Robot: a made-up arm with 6 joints. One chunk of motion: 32 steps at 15 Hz.
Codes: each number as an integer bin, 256 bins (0 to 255) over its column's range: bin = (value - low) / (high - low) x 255, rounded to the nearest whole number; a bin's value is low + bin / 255 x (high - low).
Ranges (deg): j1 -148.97..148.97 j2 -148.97..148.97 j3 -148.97..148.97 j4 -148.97..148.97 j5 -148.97..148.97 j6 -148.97..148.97
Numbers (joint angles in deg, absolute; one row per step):
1: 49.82 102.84 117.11 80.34 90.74 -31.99
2: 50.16 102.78 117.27 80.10 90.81 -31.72
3: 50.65 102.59 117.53 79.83 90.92 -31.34
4: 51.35 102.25 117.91 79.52 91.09 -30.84
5: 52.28 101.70 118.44 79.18 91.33 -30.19
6: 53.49 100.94 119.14 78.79 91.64 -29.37
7: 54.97 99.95 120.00 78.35 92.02 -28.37
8: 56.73 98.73 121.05 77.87 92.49 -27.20
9: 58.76 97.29 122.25 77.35 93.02 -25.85
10: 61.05 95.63 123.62 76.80 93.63 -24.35
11: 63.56 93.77 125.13 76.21 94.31 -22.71
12: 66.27 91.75 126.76 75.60 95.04 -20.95
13: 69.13 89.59 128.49 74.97 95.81 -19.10
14: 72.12 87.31 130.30 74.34 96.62 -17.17
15: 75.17 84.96 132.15 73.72 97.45 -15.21
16: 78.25 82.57 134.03 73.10 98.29 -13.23
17: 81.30 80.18 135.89 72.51 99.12 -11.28
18: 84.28 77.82 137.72 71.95 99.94 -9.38
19: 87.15 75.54 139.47 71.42 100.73 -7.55
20: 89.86 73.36 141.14 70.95 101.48 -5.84
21: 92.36 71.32 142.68 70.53 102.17 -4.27
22: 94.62 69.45 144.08 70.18 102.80 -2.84
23: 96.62 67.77 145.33 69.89 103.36 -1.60
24: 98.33 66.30 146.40 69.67 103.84 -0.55
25: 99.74 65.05 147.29 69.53 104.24 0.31
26: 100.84 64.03 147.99 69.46 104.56 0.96
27: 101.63 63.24 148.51 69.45 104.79 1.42
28: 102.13 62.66 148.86 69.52 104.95 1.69
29: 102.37 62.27 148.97 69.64 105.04 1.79
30: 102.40 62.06 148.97 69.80 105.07 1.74
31: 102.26 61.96 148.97 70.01 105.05 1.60
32: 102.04 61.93 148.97 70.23 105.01 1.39
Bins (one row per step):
1: 170 216 228 196 205 100
2: 170 215 228 196 205 100
3: 171 215 228 196 205 101
4: 171 215 228 196 205 101
5: 172 215 229 195 206 102
6: 173 214 229 195 206 102
7: 175 213 230 195 206 103
8: 176 212 231 194 207 104
9: 178 211 232 194 207 105
10: 180 209 233 193 208 107
11: 182 208 235 193 208 108
12: 184 206 236 192 209 110
13: 187 204 237 192 210 111
14: 189 202 239 191 210 113
15: 192 200 241 191 211 114
16: 194 198 242 190 212 116
17: 197 196 244 190 212 118
18: 200 194 245 189 213 119
19: 202 192 247 189 214 121
20: 204 190 248 188 214 123
21: 207 189 250 188 215 124
22: 208 187 251 188 215 125
23: 210 186 252 187 216 126
24: 212 184 253 187 216 127
25: 213 183 254 187 217 128
26: 214 182 254 187 217 128
27: 214 182 255 187 217 129
28: 215 181 255 187 217 129
29: 215 181 255 187 217 129
30: 215 181 255 187 217 129
31: 215 181 255 187 217 129
32: 215 181 255 188 217 129

